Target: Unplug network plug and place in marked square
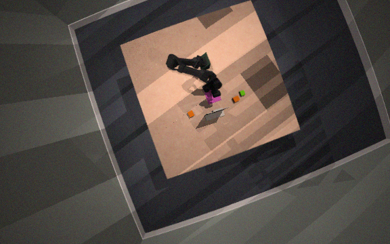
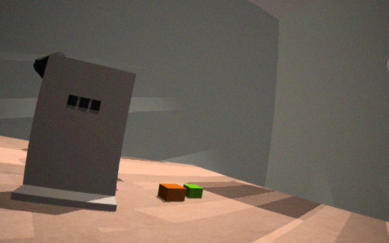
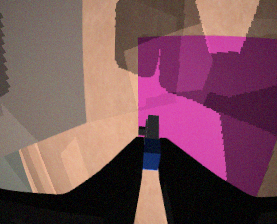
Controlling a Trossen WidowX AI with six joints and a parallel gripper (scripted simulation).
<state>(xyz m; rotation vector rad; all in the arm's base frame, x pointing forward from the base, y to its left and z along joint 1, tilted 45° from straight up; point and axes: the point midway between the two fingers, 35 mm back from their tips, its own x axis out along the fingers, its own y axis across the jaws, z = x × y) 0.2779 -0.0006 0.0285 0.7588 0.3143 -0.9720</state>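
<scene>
Right now the magenta marked square is 1 cm behind my gripper tip and 6 cm below it. From my gripper tip the other things lie so: grey upright panel (14 cm ahead, 5 cm to the right, 5 cm above); green block (7 cm ahead, 25 cm to the left, 5 cm below); blue network plug (right at my gripper tip).
</scene>
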